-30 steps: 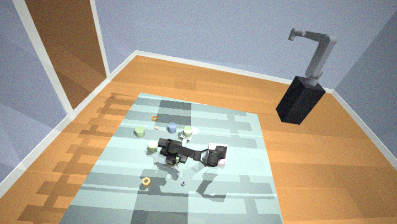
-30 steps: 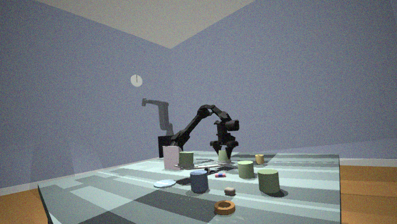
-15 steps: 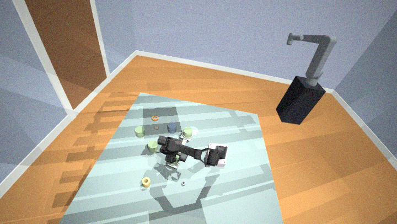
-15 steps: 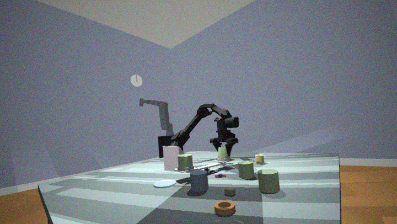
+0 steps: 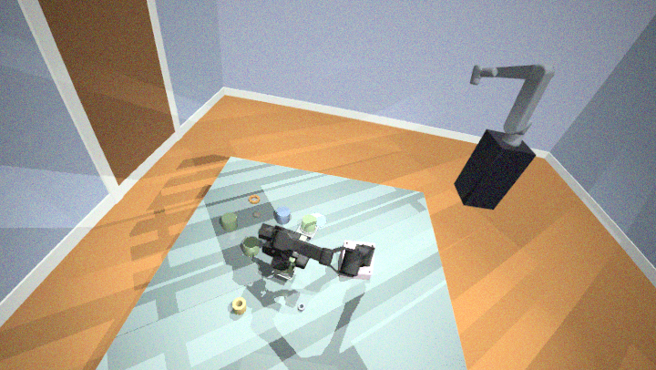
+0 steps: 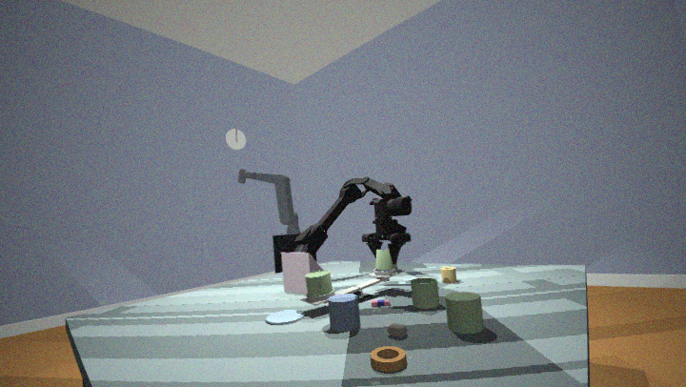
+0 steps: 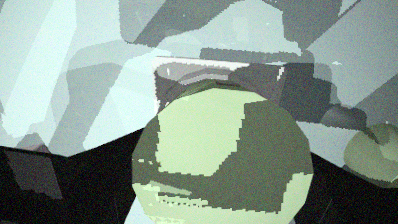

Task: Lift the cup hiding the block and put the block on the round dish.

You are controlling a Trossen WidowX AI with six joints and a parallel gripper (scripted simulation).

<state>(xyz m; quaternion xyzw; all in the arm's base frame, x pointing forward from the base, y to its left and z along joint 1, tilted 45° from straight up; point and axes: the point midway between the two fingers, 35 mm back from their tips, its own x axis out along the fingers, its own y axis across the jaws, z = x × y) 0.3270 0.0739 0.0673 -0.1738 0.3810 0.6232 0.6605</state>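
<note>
Right now my gripper tip is 20 mm above the grey block. From my gripper tip the other things lie so: small balance (130 mm to the right, 50 mm below, 40 mm behind); then blue cylinder (340 mm to the right, 70 mm ahead, 50 mm below); then red-and-blue eraser (150 mm to the right, 90 mm below, 60 mm ahead).
</note>
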